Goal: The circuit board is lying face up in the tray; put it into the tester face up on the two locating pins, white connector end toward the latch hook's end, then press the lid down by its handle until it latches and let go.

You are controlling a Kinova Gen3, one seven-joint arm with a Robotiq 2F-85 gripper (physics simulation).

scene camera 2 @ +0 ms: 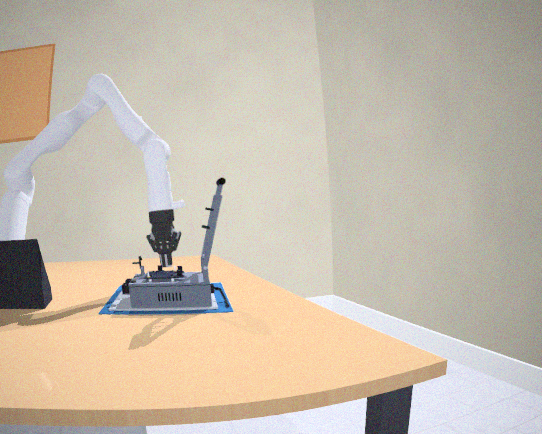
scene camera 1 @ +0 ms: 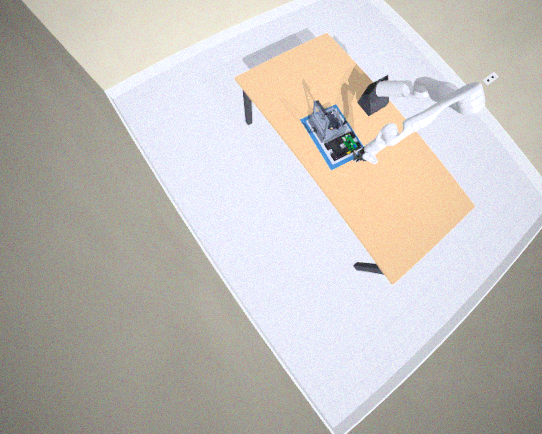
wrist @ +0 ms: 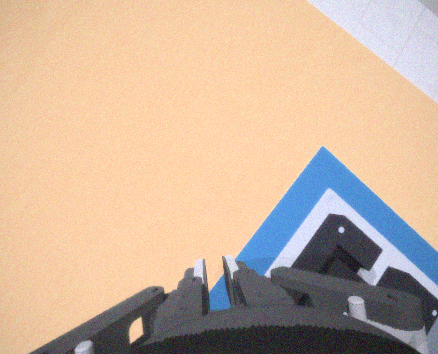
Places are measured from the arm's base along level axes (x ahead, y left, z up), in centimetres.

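Where they show: gripper, between the fingertips: (scene camera 2: 166, 267) (scene camera 1: 355, 161) (wrist: 215, 271); arm's base, origin of its link: (scene camera 2: 7, 257) (scene camera 1: 380, 88).
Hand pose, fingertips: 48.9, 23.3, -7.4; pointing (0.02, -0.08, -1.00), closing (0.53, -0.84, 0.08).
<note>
Each offset is from my fingertips to the centre of the thing, as dx, dy, dz. "pt": to the spot under its first point. Level surfaces: height alone.
The green circuit board {-9.0, -11.3, -2.5} (scene camera 1: 351, 142) shows on the black tray {pt +3.5, -13.7, -3.2} (scene camera 1: 334, 151); black corner pieces of the tray {pt +6.6, -11.5, -2.0} (wrist: 360, 242) show at lower right in the wrist view. The grey tester (scene camera 1: 341, 133) (scene camera 2: 171, 295) stands beside it. Its lid (scene camera 2: 212, 227) is raised and leans back a little, with the round black handle {+5.5, -37.5, +22.0} (scene camera 2: 221, 181) at the top. The latch hook {-12.3, -22.1, +4.4} (scene camera 2: 140, 262) is at the tester's other side. My gripper (scene camera 1: 356, 155) (scene camera 2: 166, 265) (wrist: 215, 271) is shut to a narrow gap near the blue mat's edge. Table and mat show through the gap, and no board shows between the fingertips.
The blue mat {dz -4.6} (scene camera 1: 340, 165) (scene camera 2: 226, 295) (wrist: 322, 165) lies under the tester and tray. The table {dz -4.8} (scene camera 1: 400, 200) (scene camera 2: 300, 360) (wrist: 125, 125) surrounds it. The arm's black base (scene camera 1: 373, 101) (scene camera 2: 22, 275) is beside the tester. The upright lid is an obstacle.
</note>
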